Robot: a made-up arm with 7 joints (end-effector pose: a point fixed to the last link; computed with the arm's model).
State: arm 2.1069 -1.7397 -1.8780 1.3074 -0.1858 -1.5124 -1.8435
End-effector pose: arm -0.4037 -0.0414 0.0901 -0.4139 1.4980 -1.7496
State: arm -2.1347 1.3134 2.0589 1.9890 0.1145 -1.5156 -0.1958
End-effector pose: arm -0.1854 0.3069 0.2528 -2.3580 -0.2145 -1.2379
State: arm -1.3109 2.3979 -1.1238 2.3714 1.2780 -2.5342 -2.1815
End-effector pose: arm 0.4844 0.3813 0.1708 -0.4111 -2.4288 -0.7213
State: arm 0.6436 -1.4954 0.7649 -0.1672 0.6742 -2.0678 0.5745
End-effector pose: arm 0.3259 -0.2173 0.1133 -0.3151 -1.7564 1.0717
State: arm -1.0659 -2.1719 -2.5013 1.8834 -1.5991 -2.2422 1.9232
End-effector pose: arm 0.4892 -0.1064 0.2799 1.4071 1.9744 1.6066
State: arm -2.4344 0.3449 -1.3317 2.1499 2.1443 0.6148 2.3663
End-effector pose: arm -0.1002 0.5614 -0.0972 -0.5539 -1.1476 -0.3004
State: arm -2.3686 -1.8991 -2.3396 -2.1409 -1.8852 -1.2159 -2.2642
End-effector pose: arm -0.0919 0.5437 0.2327 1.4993 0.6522 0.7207
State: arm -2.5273 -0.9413 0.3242 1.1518 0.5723 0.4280 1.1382
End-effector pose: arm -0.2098 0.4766 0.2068 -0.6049 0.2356 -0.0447
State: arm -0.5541 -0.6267 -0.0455 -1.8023 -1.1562 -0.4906 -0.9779
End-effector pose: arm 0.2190 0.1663 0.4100 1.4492 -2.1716 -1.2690
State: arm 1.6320 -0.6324 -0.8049 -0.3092 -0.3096 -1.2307 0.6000
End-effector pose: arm -0.2313 -0.1608 0.3309 0.1434 1.6230 -0.6304
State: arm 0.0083 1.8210 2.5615 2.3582 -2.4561 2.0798 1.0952
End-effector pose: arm 0.6712 -0.1858 0.4807 1.3383 1.2343 -0.9743
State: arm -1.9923 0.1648 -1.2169 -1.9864 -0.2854 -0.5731 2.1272
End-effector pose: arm 0.0202 0.3813 0.2019 1.5794 -1.4694 0.1126
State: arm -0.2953 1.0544 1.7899 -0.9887 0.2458 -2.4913 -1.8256
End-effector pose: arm 0.2859 0.0810 0.4089 2.6561 -0.4317 0.0672
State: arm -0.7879 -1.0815 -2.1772 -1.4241 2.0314 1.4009 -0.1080
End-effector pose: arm 0.4906 0.1310 0.3737 0.8308 -1.2901 0.0372
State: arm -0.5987 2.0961 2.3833 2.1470 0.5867 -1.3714 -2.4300
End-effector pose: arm 0.3527 0.0881 0.4724 0.6638 1.6089 0.3904
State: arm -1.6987 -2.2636 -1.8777 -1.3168 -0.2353 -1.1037 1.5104
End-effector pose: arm 0.2611 0.3269 0.1972 -1.1485 0.0364 2.2002
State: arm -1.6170 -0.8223 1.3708 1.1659 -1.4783 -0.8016 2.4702
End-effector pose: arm -0.0026 0.4541 0.1067 -0.5001 -0.0683 -0.7466
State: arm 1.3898 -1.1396 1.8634 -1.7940 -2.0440 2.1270 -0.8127
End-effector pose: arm 0.0576 -0.5785 0.0283 0.7023 0.2641 -1.1630
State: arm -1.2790 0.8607 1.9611 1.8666 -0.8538 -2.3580 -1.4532
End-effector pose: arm 0.1835 0.4809 0.1497 0.8733 -0.8006 2.8113
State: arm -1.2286 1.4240 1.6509 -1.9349 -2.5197 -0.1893 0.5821
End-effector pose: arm 0.0022 0.2448 0.4756 -0.3613 0.5959 1.5910
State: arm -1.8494 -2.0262 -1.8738 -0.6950 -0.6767 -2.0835 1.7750
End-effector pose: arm 0.3623 0.4204 0.0356 -0.7767 -1.1787 2.7859
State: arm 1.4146 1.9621 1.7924 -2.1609 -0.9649 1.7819 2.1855
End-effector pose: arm -0.0134 -0.2574 0.6537 -0.2884 1.7457 1.6377
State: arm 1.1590 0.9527 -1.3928 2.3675 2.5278 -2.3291 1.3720
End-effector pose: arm 0.0822 -0.3254 0.0665 -0.3371 -2.2230 -0.4615
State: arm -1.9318 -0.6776 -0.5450 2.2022 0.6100 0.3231 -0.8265
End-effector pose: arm 0.1529 0.3386 0.2428 0.6441 2.0336 0.7030
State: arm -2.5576 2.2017 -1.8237 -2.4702 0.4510 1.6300 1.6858
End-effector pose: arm -0.3722 0.6775 0.2022 -0.3951 0.8447 0.6257
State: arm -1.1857 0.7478 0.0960 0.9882 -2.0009 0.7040 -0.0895
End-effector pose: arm 0.3362 0.1229 -0.0360 -1.3653 1.1346 -1.6775
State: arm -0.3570 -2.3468 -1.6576 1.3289 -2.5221 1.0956 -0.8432
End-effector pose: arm 0.3144 -0.2068 0.2491 1.2878 -1.5585 -1.7426
